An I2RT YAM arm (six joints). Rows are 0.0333 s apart.
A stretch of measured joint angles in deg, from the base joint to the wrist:
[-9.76 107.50 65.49 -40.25 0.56 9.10]
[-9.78 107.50 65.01 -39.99 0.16 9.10]
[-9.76 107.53 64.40 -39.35 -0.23 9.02]
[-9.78 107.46 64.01 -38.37 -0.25 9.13]
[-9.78 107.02 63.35 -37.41 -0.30 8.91]
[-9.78 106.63 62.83 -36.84 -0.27 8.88]
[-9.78 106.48 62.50 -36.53 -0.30 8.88]
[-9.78 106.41 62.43 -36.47 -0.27 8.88]
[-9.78 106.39 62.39 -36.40 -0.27 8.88]
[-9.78 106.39 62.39 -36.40 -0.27 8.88]
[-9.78 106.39 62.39 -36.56 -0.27 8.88]
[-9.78 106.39 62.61 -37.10 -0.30 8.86]
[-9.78 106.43 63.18 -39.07 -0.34 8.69]
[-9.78 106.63 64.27 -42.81 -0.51 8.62]
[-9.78 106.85 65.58 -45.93 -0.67 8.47]
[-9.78 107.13 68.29 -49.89 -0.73 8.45]
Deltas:
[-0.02 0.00 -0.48 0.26 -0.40 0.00]
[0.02 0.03 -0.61 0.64 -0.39 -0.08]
[-0.02 -0.07 -0.39 0.98 -0.02 0.11]
[0.00 -0.44 -0.66 0.96 -0.05 -0.22]
[0.00 -0.39 -0.52 0.57 0.03 -0.03]
[0.00 -0.15 -0.33 0.31 -0.03 0.00]
[0.00 -0.07 -0.07 0.06 0.03 0.00]
[0.00 -0.02 -0.04 0.07 0.00 0.00]
[0.00 0.00 0.00 0.00 0.00 0.00]
[0.00 0.00 0.00 -0.16 0.00 0.00]
[0.00 0.00 0.22 -0.54 -0.03 -0.02]
[0.00 0.04 0.57 -1.97 -0.04 -0.17]
[0.00 0.20 1.09 -3.74 -0.17 -0.07]
[0.00 0.22 1.31 -3.12 -0.16 -0.15]
[0.00 0.28 2.71 -3.96 -0.06 -0.02]

